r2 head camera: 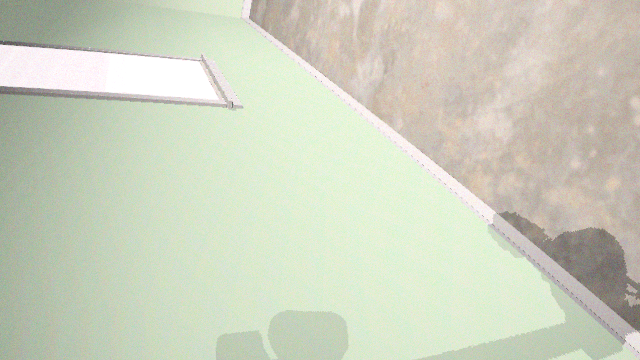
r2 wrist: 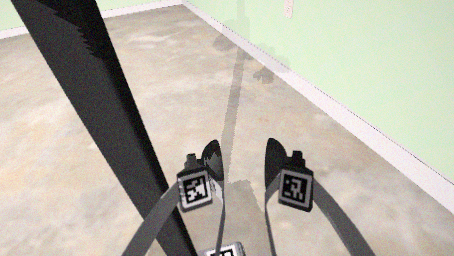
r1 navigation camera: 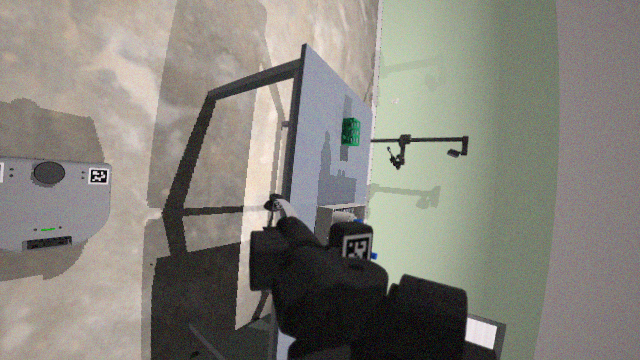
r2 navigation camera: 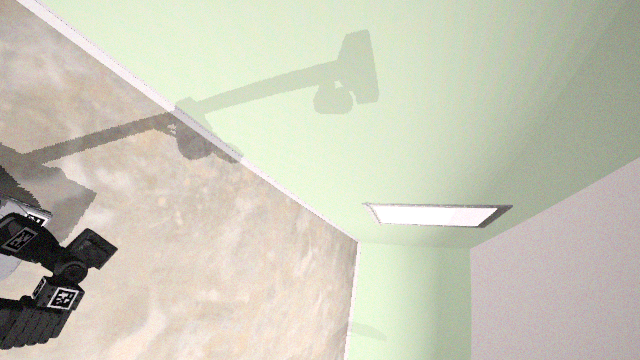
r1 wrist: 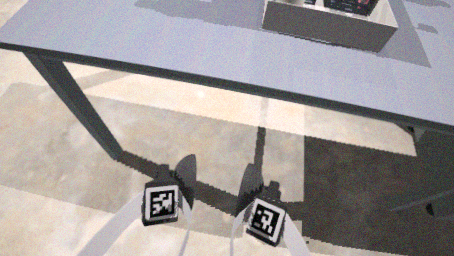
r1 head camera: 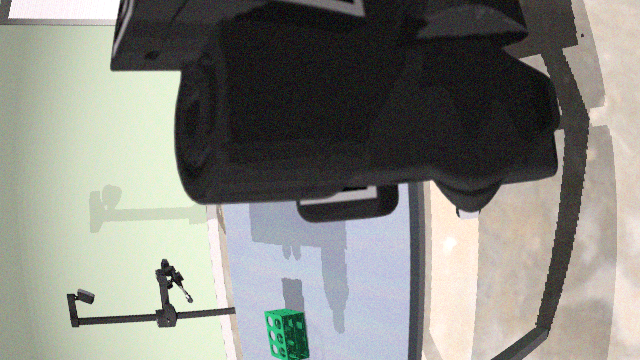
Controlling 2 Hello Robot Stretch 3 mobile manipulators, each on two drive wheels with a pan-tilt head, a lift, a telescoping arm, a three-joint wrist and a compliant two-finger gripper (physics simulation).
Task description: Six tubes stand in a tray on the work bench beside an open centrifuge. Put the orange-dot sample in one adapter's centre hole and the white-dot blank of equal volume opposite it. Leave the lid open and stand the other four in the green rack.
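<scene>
The green rack (r1 head camera: 287, 335) (r1 navigation camera: 351, 132) stands on the work bench (r1 head camera: 370, 275) (r1 navigation camera: 315, 115) (r1 wrist: 200, 55). The light tray (r1 navigation camera: 325, 220) (r1 wrist: 325, 27) is partly in view. In the r1 wrist view it holds a dark rack (r1 wrist: 347, 5), cut off by the top edge. Two small blue caps (r1 navigation camera: 358, 220) (r1 navigation camera: 374, 255) show by the tray in the r1 navigation view. The r1 gripper (r1 wrist: 218, 181) is open and empty, in front of the bench edge. The r2 gripper (r2 wrist: 243, 159) is open and empty over floor, away from the bench. Tube dots cannot be made out. No centrifuge shows.
r1's black wrist (r1 head camera: 370, 110) (r1 navigation camera: 330, 290) blocks much of its head view. A thin black mast (r1 head camera: 115, 320) (r1 navigation camera: 435, 139) with an arm stands beyond the bench. A grey robot base (r1 navigation camera: 55, 200) is on the floor. A dark post (r2 wrist: 95, 100) rises left of r2's gripper.
</scene>
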